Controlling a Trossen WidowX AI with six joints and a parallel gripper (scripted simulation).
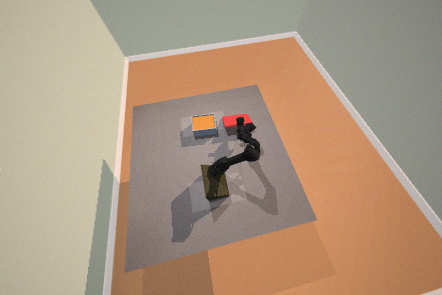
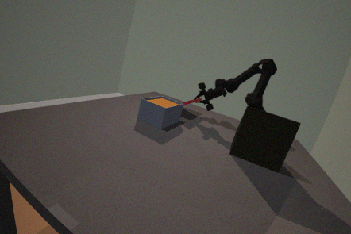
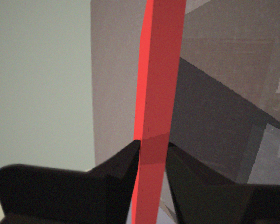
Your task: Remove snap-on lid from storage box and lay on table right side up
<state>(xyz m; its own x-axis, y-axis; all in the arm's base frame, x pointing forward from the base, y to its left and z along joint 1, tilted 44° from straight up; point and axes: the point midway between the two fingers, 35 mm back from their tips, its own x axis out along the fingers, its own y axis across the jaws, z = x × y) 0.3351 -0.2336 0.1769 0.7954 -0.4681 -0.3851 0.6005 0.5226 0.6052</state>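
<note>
Right now the red lid is 7 cm ahead of my gripper tip and 4 cm below it. Also, from my gripper tip: blue storage box: 9 cm ahead, 29 cm to the left, 5 cm below.
</note>
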